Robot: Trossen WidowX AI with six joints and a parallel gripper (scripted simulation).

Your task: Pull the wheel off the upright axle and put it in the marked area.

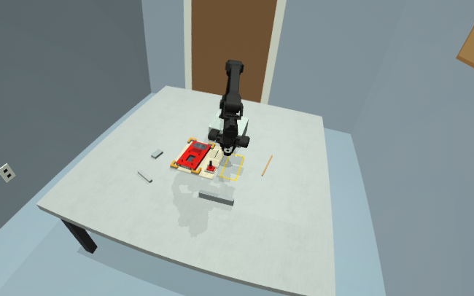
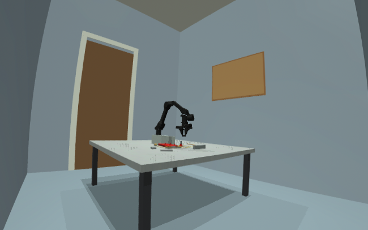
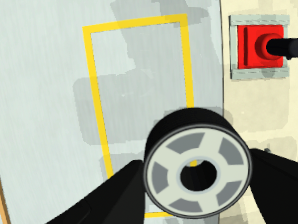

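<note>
The upright axle is 4 cm ahead of my gripper tip, 7 cm to the right of it and 8 cm below it. Round my gripper tip: wheel right at my gripper tip.
</note>
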